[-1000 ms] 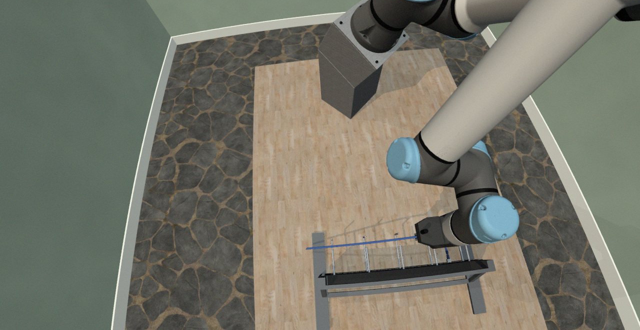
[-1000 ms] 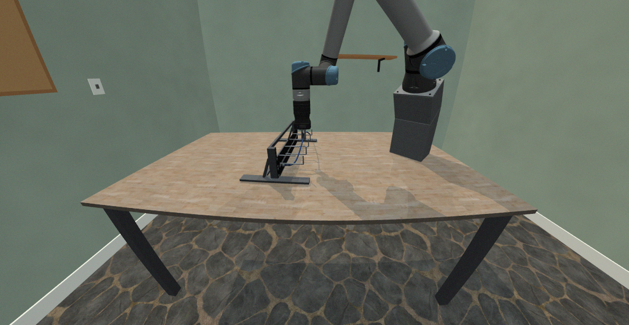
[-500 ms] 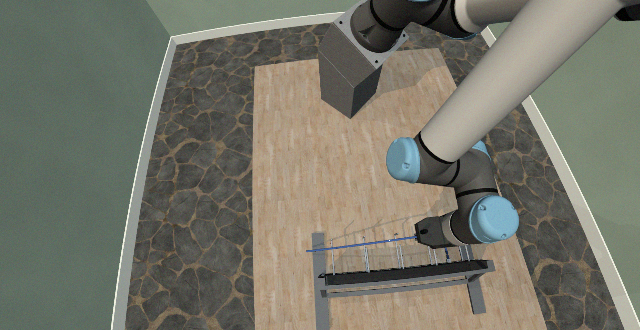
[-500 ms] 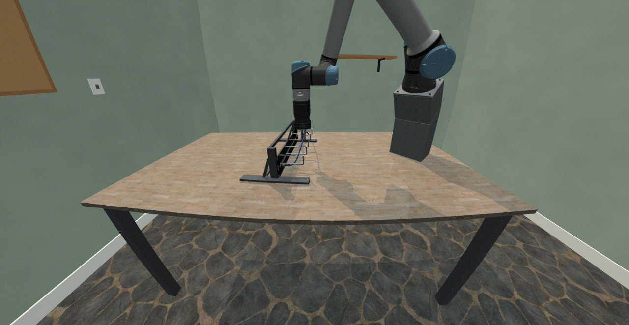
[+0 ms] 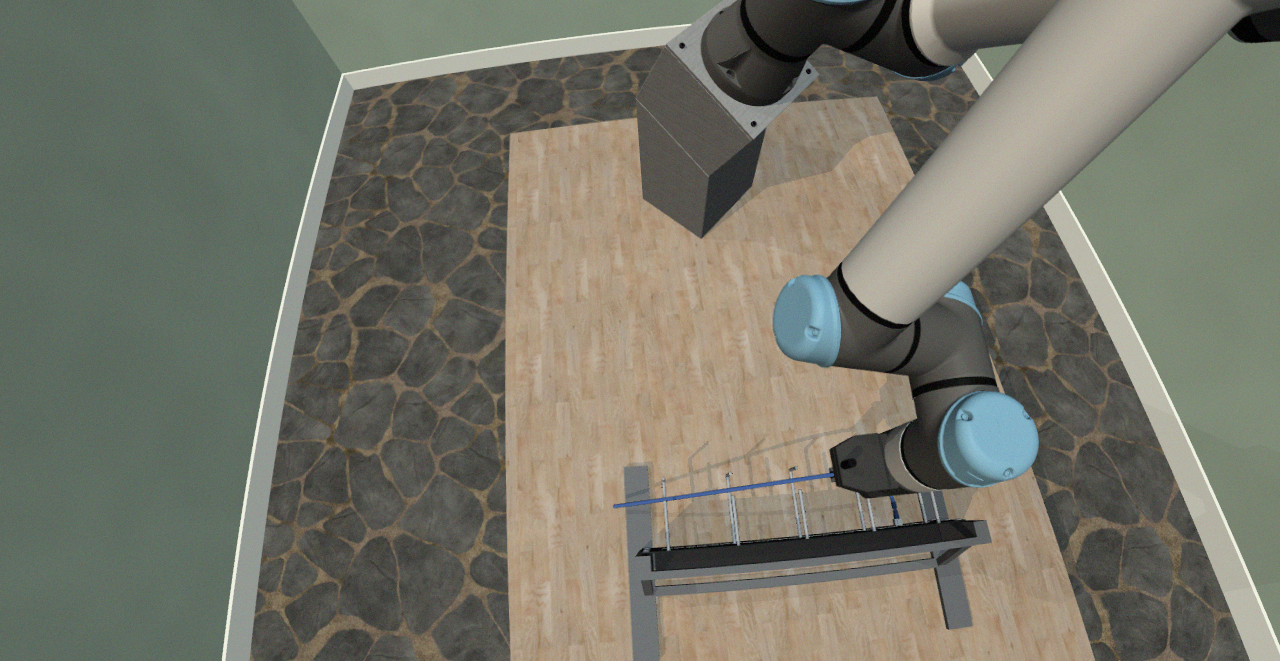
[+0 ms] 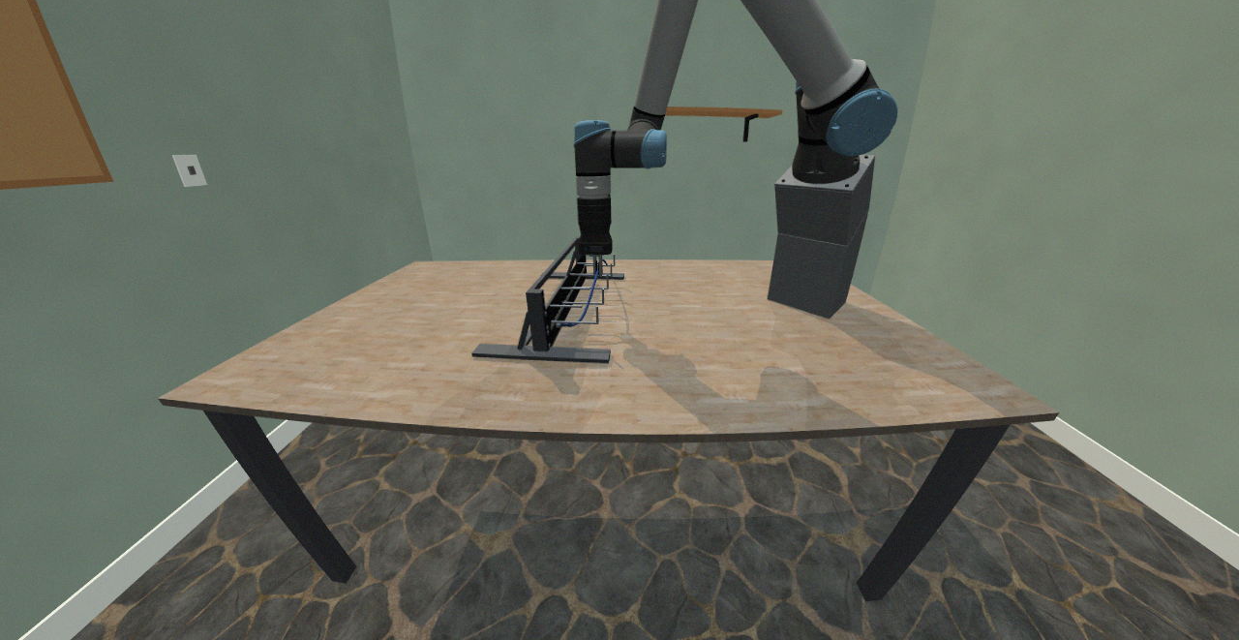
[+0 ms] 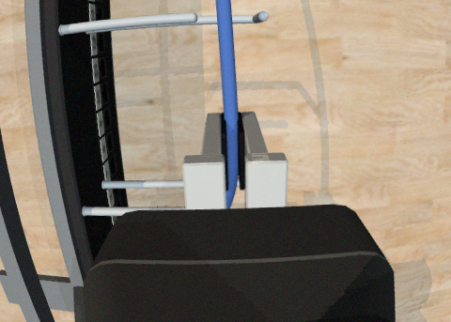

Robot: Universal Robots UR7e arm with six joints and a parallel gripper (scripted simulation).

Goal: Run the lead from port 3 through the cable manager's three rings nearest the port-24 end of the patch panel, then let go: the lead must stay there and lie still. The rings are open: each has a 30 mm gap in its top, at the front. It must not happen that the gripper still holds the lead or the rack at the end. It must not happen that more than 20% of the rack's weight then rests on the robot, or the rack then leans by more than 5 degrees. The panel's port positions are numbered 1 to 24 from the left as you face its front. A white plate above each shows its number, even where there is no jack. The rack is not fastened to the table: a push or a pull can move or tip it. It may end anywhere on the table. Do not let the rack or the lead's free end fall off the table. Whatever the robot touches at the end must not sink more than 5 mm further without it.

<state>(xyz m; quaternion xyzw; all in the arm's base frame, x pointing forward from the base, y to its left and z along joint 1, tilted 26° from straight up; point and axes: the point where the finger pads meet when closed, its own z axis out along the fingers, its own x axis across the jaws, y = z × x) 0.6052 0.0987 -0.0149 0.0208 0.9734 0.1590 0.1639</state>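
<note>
Now: the black patch panel rack 100 mm ahead of my hand, 60 mm below it and 50 mm to the right of it.
</note>
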